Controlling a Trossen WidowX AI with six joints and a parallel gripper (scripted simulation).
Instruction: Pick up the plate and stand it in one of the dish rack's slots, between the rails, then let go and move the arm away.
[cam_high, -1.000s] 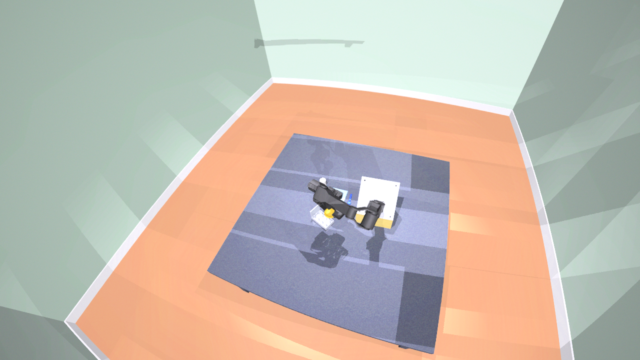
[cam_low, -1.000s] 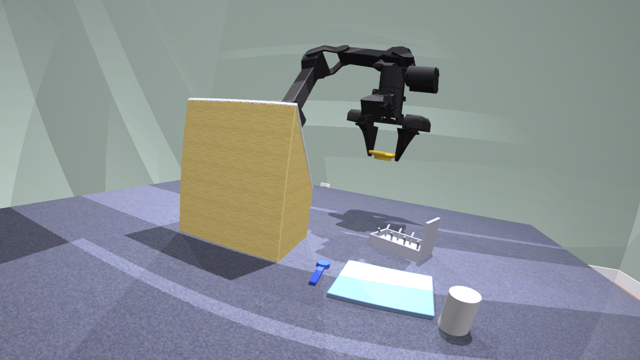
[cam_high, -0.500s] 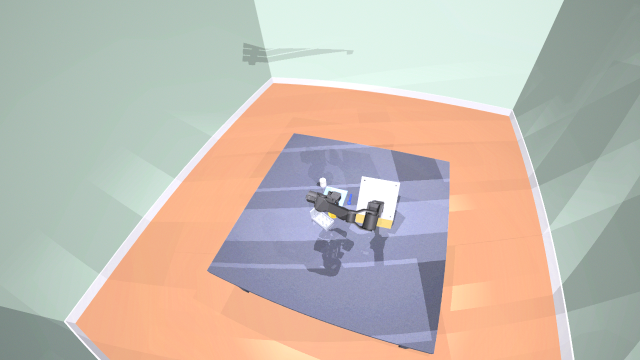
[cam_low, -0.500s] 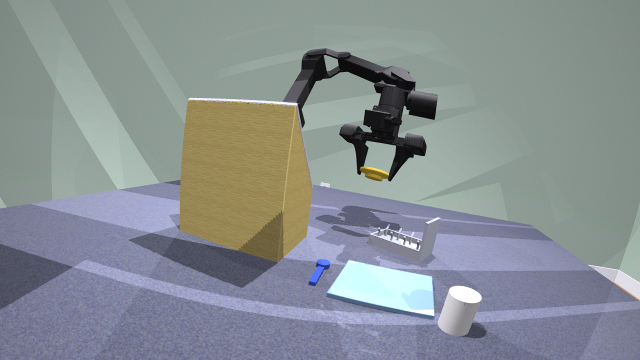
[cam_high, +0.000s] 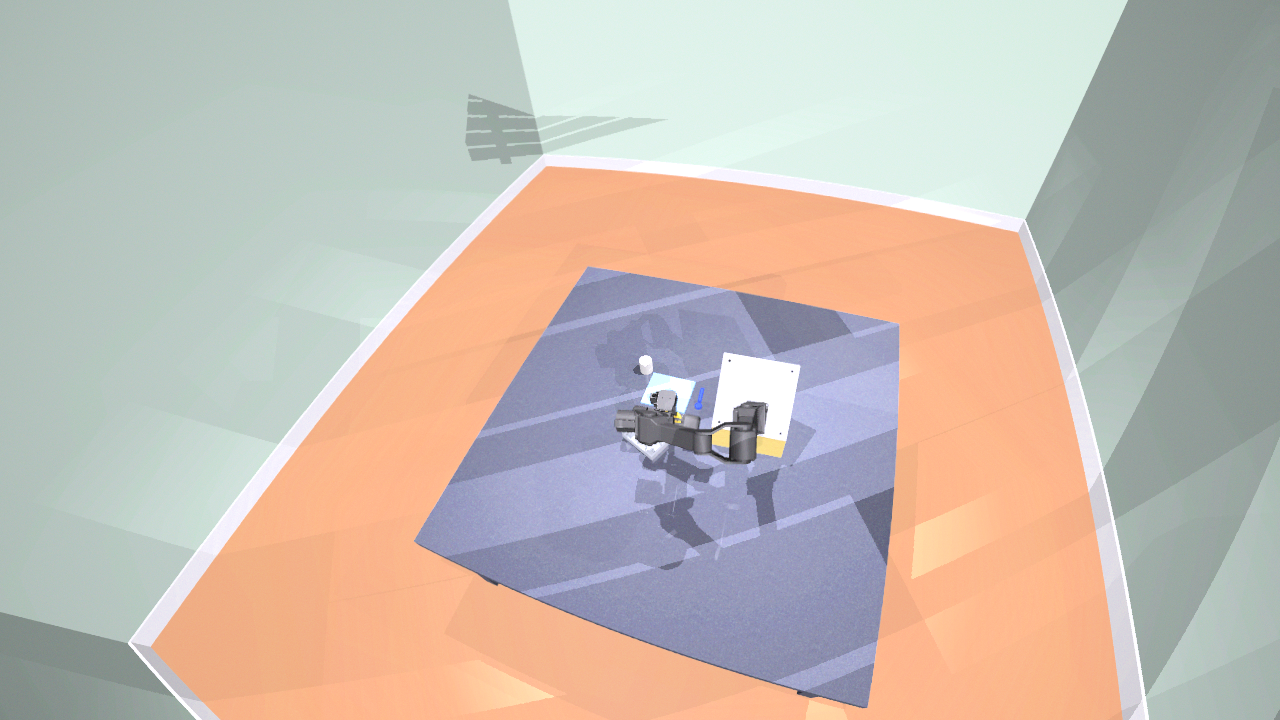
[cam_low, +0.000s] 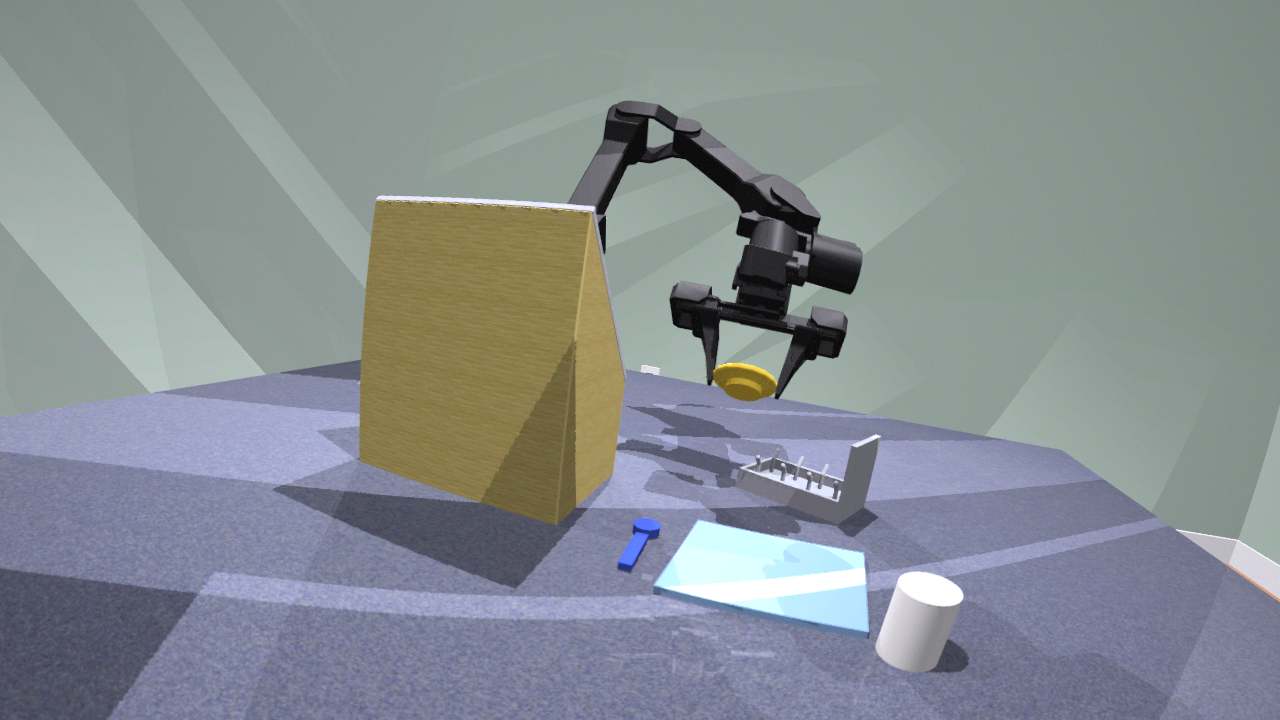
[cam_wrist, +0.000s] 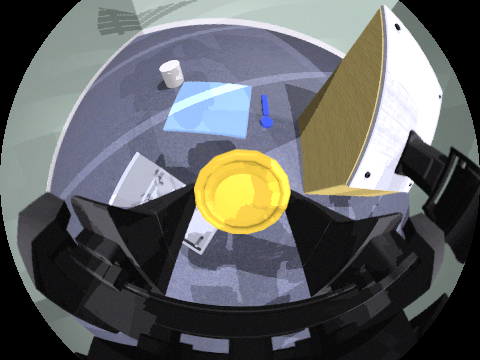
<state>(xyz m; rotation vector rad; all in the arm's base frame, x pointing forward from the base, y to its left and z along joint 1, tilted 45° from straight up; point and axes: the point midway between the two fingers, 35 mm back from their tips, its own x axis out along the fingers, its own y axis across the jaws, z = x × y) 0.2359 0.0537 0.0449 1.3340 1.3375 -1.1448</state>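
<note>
My gripper tip is 80 mm short of the grey dish rack, 20 mm to the right of it and 80 mm above it. Round my gripper tip: yellow plate: 10 mm above; then pale blue flat board: 60 mm ahead, 170 mm to the right, 100 mm below; then blue spoon: 50 mm behind, 160 mm to the right, 100 mm below.
</note>
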